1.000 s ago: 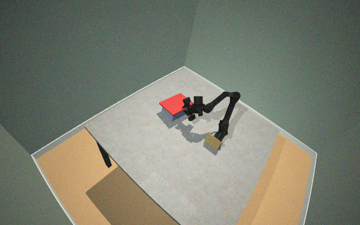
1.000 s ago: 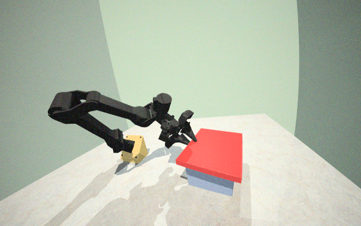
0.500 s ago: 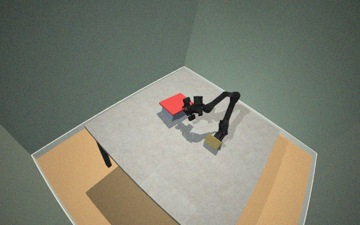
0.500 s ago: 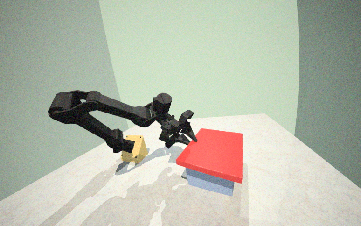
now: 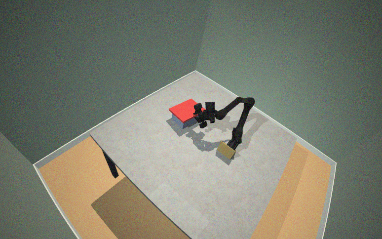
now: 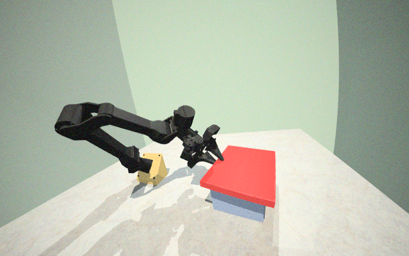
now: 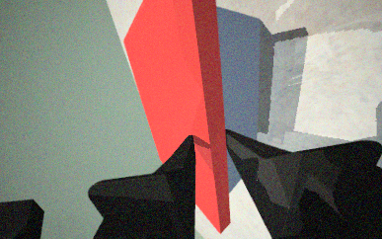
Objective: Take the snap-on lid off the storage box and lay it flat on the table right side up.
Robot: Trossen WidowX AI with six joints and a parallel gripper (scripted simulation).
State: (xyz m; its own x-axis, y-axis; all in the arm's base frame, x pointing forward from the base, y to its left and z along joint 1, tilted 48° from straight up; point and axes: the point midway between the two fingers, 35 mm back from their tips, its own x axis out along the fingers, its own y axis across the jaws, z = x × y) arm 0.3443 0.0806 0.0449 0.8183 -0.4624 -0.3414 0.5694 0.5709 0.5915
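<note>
My gripper tip is now 8 cm short of the lid and 1 cm to the left of it. From my gripper tip the other things lie so: pale blue storage box: 7 cm ahead, 6 cm below.
</note>
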